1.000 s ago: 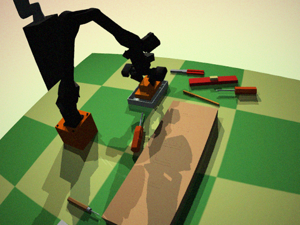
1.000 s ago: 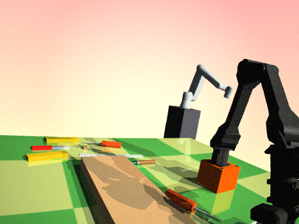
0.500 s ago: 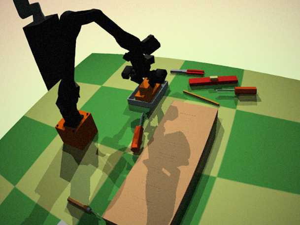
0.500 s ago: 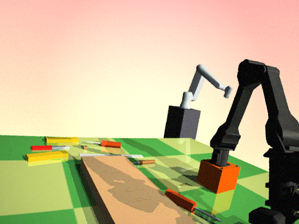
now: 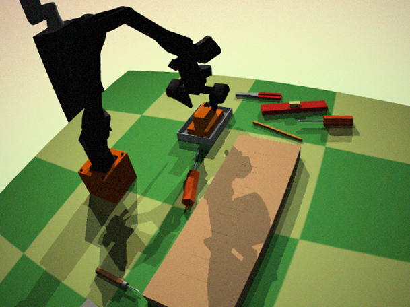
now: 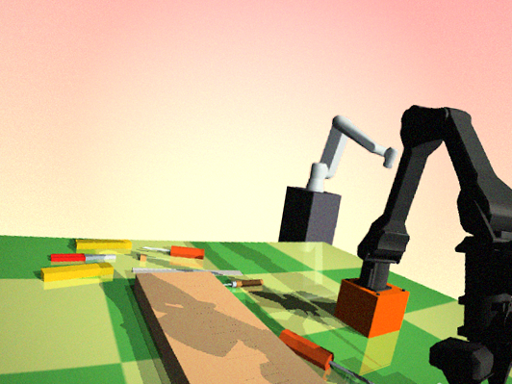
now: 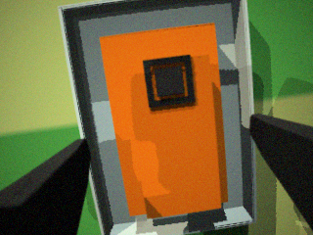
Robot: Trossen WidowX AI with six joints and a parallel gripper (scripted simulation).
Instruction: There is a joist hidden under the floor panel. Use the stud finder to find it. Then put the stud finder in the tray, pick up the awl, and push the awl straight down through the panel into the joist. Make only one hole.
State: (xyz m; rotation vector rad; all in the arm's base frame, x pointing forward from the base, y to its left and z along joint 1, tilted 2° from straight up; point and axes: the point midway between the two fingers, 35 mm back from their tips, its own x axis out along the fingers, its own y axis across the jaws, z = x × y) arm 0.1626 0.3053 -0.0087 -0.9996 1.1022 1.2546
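Now: the orange stud finder 10 mm to the left of my gripper tip and 10 mm below it. Round my gripper tip: red level 270 mm ahead, 140 mm to the left, 50 mm below; then grey tray 50 mm below, 10 mm to the right; then pencil 230 mm ahead, 60 mm below, 10 mm to the left.
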